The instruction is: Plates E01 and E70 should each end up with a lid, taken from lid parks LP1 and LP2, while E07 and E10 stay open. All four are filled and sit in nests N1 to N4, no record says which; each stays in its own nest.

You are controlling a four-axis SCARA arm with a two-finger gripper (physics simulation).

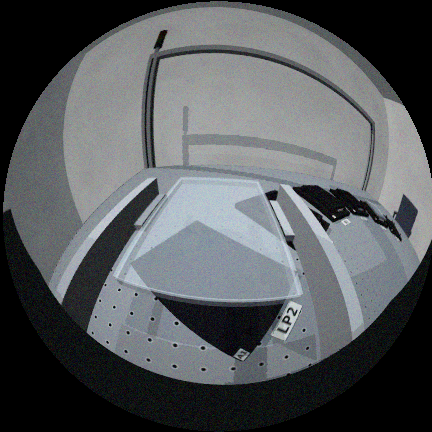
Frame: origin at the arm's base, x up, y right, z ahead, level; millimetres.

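Seen in the pictures: gripper, fingertip midpoint: (216, 189).
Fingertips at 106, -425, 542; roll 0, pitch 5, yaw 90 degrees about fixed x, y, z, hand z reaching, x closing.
Note:
Offsets run from my fingertips to a thing's top centre, as dx, dy, dz. "*": to the spot under its first point. Level surfaces: height alone.
My gripper (216, 189) is shut on a pale, clear-looking lid @(-4, -2, -23) (210, 245), with one finger pad at each side edge. The lid is held above the black lid park LP2 @(-74, -3, -23) (220, 320), which shows below its near edge and lies turned relative to it. The LP2 label @(* -92, +70, -88) (287, 321) lies at the park's right, and a small A1 tag @(* -83, +20, -114) (242, 354) marks its near corner. Several black plates or nests @(-67, +301, +171) (322, 200) stand in a row at the right, beyond the right finger. Their small labels are unreadable, so E01, E70, E07 and E10 cannot be told apart. LP1 cannot be made out.
The grey table @(dx -93) (165, 357) has rows of small holes. A dark-edged frame (149, 110) rises at the far side of the table, against the pale wall. A dark blue panel (407, 215) stands at the far right edge, past the black row.

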